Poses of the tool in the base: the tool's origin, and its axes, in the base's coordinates. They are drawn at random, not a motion.
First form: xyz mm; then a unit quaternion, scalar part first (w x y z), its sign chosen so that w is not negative.
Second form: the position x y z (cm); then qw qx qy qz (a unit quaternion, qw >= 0). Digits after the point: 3 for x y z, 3 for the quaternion.
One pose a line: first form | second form
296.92 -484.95 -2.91 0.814 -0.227 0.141 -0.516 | 29.692 -48.495 -0.291 0.814 -0.227 0.141 -0.516
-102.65 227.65 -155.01 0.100 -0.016 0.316 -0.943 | -10.265 22.765 -15.501 0.100 -0.016 0.316 -0.943
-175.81 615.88 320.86 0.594 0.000 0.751 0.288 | -17.581 61.588 32.086 0.594 0.000 0.751 0.288
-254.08 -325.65 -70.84 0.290 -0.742 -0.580 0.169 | -25.408 -32.565 -7.084 0.290 -0.742 -0.580 0.169
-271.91 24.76 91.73 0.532 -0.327 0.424 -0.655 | -27.191 2.476 9.173 0.532 -0.327 0.424 -0.655
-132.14 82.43 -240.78 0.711 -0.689 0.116 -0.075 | -13.214 8.243 -24.078 0.711 -0.689 0.116 -0.075
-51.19 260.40 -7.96 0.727 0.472 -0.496 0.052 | -5.119 26.040 -0.796 0.727 0.472 -0.496 0.052
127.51 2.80 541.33 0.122 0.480 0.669 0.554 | 12.751 0.280 54.133 0.122 0.480 0.669 0.554
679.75 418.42 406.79 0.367 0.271 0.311 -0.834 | 67.975 41.842 40.679 0.367 0.271 0.311 -0.834
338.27 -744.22 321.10 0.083 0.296 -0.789 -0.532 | 33.827 -74.422 32.110 0.083 0.296 -0.789 -0.532
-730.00 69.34 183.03 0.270 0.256 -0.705 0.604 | -73.000 6.934 18.303 0.270 0.256 -0.705 0.604
